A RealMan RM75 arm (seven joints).
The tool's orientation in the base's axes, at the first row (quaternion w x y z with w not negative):
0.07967 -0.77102 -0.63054 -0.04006
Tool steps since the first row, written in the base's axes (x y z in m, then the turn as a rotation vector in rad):
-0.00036 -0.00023 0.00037 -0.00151 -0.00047 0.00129
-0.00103 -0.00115 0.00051 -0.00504 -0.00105 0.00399
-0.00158 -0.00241 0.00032 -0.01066 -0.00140 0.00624
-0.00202 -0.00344 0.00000 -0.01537 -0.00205 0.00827
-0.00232 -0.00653 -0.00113 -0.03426 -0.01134 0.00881
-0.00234 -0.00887 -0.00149 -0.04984 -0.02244 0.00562
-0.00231 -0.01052 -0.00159 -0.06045 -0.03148 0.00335
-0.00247 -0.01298 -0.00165 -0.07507 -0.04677 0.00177
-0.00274 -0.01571 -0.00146 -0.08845 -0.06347 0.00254
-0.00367 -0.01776 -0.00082 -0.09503 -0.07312 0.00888
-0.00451 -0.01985 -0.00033 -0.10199 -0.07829 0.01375
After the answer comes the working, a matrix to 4 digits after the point.
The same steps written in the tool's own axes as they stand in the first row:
-0.00023 -0.00033 -0.00039 -0.00055 -0.00148 -0.00129
-0.00124 -0.00082 -0.00066 -0.00138 -0.00502 -0.00391
-0.00259 -0.00111 -0.00067 -0.00249 -0.01062 -0.00597
-0.00373 -0.00132 -0.00052 -0.00374 -0.01525 -0.00790
-0.00696 -0.00093 0.00007 -0.01643 -0.03199 -0.00931
-0.00928 -0.00048 0.00002 -0.03081 -0.04487 -0.00749
-0.01089 -0.00012 -0.00017 -0.04205 -0.05336 -0.00642
-0.01330 0.00020 -0.00053 -0.06003 -0.06461 -0.00695
-0.01596 0.00044 -0.00118 -0.07873 -0.07455 -0.01008
-0.01803 -0.00012 -0.00213 -0.08835 -0.07960 -0.01774
-0.02014 -0.00058 -0.00294 -0.09396 -0.08577 -0.02316

The tool's axes in the first row as the columns of a matrix, in the base's axes (rounded; the answer above uses it unrounded):
0.2016 0.9787 -0.0387
0.9659 -0.1921 0.1734
0.1622 -0.0723 -0.9841

